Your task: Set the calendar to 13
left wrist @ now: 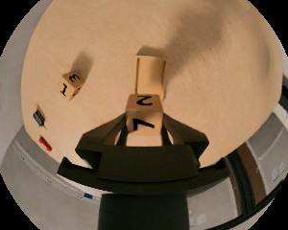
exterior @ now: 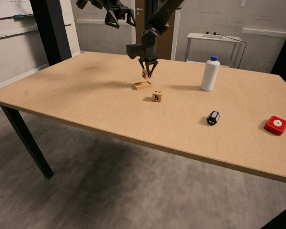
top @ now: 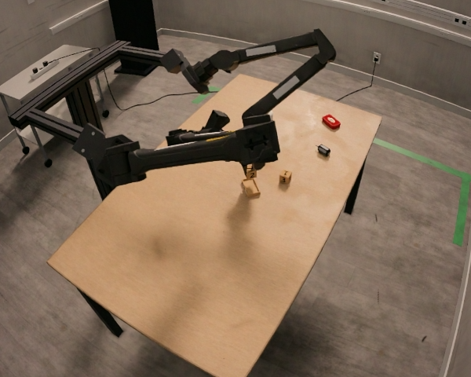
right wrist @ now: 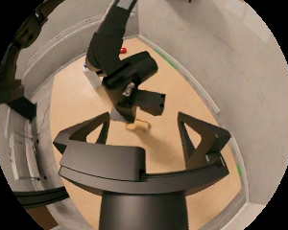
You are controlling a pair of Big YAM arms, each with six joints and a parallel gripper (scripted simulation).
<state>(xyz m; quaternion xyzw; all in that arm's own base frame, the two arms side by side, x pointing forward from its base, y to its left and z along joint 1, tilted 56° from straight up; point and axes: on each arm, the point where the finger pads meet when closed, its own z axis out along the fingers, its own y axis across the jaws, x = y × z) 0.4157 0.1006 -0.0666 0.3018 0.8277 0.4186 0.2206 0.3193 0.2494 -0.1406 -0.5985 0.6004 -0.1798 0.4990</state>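
The wooden tray is 70 mm below my left hand, 20 mm to the right of it and 10 mm ahead of it. Also, from my left hand: white bottle (310 mm to the left, 50 mm behind, 10 mm above); then wooden digit cube (130 mm ahead, 70 mm to the left, 60 mm below); then wooden cube (10 mm below).
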